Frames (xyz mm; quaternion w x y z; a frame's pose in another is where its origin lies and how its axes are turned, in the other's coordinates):
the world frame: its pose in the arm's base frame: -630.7 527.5 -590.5 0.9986 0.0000 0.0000 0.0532
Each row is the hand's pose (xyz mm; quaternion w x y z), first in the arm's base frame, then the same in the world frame.
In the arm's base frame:
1: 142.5 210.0 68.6 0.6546 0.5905 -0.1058 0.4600
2: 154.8 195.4 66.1 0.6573 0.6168 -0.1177 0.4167
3: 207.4 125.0 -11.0 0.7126 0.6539 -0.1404 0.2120
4: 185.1 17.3 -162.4 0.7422 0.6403 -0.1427 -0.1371
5: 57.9 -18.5 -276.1 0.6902 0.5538 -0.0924 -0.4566
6: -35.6 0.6 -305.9 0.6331 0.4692 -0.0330 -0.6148
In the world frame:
1: 735.1 -397.9 659.1 0.6781 0.5840 -0.1371 0.4245
2: 745.8 -413.7 656.6 0.6785 0.6097 -0.1503 0.3811
3: 790.6 -489.3 579.5 0.7229 0.6455 -0.1750 0.1738
4: 757.0 -594.0 428.1 0.7339 0.6318 -0.1766 -0.1764
5: 626.7 -616.1 314.4 0.6649 0.5481 -0.1217 -0.4926
6: 535.7 -587.1 284.6 0.5995 0.4668 -0.0579 -0.6476

